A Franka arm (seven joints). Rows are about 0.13 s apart.
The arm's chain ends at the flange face. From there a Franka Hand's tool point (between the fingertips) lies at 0.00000 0.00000 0.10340 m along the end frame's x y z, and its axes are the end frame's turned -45 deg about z.
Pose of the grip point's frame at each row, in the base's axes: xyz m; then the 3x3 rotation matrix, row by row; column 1 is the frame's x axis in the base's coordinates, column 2 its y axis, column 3 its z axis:
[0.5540, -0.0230, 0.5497], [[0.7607, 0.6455, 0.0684], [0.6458, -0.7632, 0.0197], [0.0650, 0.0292, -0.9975]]
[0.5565, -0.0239, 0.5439], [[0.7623, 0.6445, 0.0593], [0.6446, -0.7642, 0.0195], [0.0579, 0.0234, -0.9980]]
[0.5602, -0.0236, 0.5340], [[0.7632, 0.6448, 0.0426], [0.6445, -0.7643, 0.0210], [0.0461, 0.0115, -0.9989]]
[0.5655, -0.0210, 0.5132], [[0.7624, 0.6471, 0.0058], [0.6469, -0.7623, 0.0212], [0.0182, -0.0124, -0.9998]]
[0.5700, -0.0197, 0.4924], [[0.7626, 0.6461, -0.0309], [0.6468, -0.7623, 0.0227], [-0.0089, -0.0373, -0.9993]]
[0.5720, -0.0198, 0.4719], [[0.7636, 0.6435, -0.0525], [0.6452, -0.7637, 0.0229], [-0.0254, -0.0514, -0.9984]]
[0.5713, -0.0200, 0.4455], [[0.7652, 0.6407, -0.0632], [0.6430, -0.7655, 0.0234], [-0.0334, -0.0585, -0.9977]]
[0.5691, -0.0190, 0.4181], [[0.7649, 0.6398, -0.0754], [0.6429, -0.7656, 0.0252], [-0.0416, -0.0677, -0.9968]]
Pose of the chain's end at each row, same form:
[0.5469, -0.0250, 0.6528], [[0.9943, -0.0815, 0.0684], [-0.0830, -0.9963, 0.0197], [0.0666, -0.0253, -0.9975]]
[0.5504, -0.0259, 0.6471], [[0.9948, -0.0833, 0.0593], [-0.0846, -0.9962, 0.0195], [0.0575, -0.0244, -0.9980]]
[0.5558, -0.0258, 0.6373], [[0.9956, -0.0837, 0.0426], [-0.0847, -0.9962, 0.0210], [0.0407, -0.0245, -0.9989]]
[0.5649, -0.0232, 0.6166], [[0.9967, -0.0815, 0.0058], [-0.0816, -0.9965, 0.0212], [0.0041, -0.0216, -0.9998]]
[0.5732, -0.0220, 0.5957], [[0.9961, -0.0824, -0.0309], [-0.0817, -0.9964, 0.0227], [-0.0327, -0.0201, -0.9993]]
[0.5774, -0.0222, 0.5751], [[0.9950, -0.0849, -0.0525], [-0.0838, -0.9962, 0.0229], [-0.0543, -0.0184, -0.9984]]
[0.5778, -0.0224, 0.5487], [[0.9941, -0.0880, -0.0632], [-0.0866, -0.9960, 0.0234], [-0.0650, -0.0177, -0.9977]]
[0.5769, -0.0216, 0.5212], [[0.9933, -0.0885, -0.0754], [-0.0868, -0.9960, 0.0252], [-0.0773, -0.0185, -0.9968]]

